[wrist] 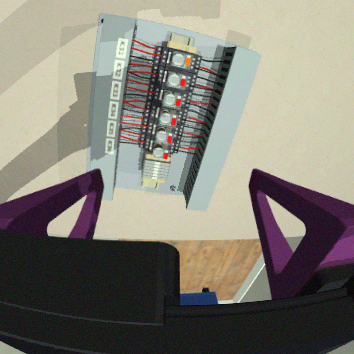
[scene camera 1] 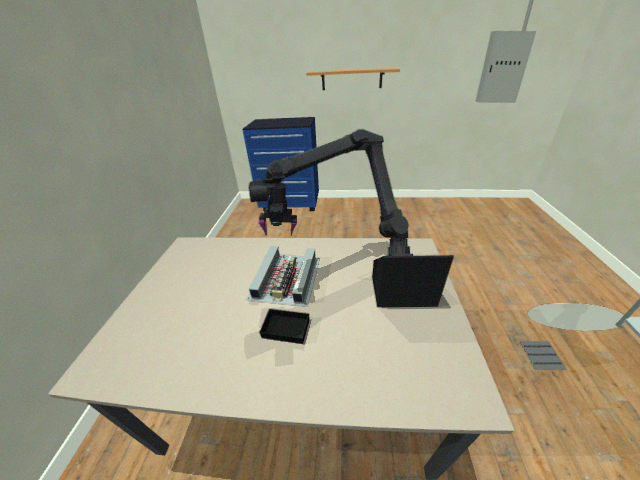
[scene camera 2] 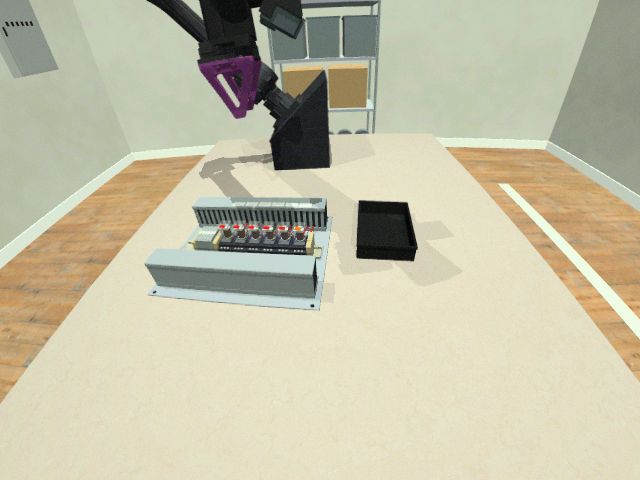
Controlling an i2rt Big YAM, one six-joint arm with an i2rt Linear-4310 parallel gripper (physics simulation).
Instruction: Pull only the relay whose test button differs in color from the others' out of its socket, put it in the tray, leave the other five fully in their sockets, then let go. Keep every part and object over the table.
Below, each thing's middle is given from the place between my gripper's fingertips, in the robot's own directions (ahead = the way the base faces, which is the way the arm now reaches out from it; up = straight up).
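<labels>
I see the mounting plate (scene camera 2: 321, 237) 40 mm to the right of my hand, 10 mm ahead of it and 270 mm below it. Going by their middles, the plate is the nearest to my hand of the things named here. The black tray (scene camera 2: 386, 229), for its part, is 240 mm to the left of my hand, 30 mm behind it and 270 mm below it.
</labels>
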